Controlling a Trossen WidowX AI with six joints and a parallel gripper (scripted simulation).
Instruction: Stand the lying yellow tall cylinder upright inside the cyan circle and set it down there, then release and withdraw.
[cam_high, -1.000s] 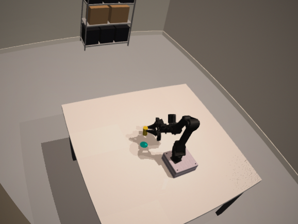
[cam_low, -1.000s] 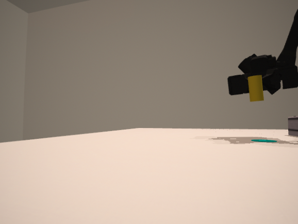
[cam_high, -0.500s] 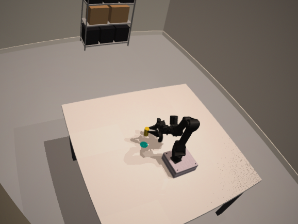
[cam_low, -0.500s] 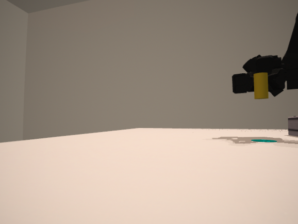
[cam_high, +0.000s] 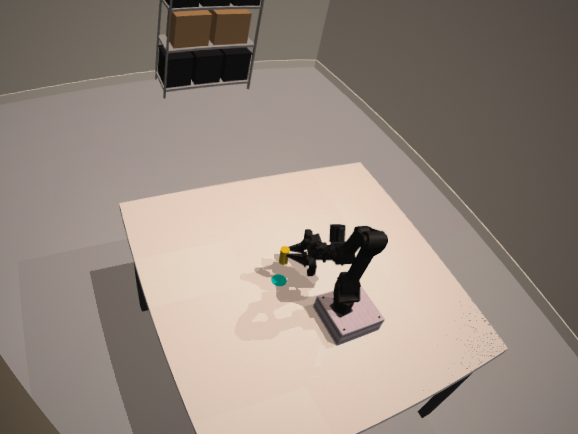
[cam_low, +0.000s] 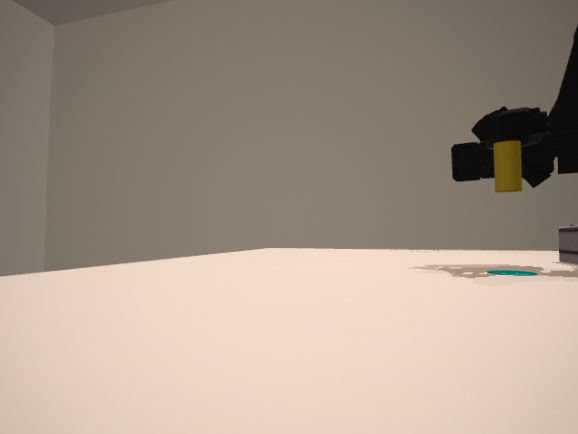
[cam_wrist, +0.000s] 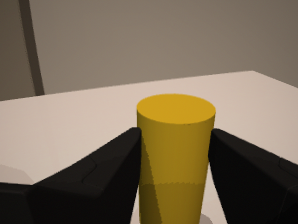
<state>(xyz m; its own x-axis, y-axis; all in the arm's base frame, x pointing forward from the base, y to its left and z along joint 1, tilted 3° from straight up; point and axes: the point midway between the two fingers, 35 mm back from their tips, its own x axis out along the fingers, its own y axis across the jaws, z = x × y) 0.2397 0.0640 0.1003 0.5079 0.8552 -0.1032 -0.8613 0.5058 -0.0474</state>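
My gripper tip is now 16 cm above the cyan circle. Also, from my gripper tip: yellow tall cylinder (2 cm below).
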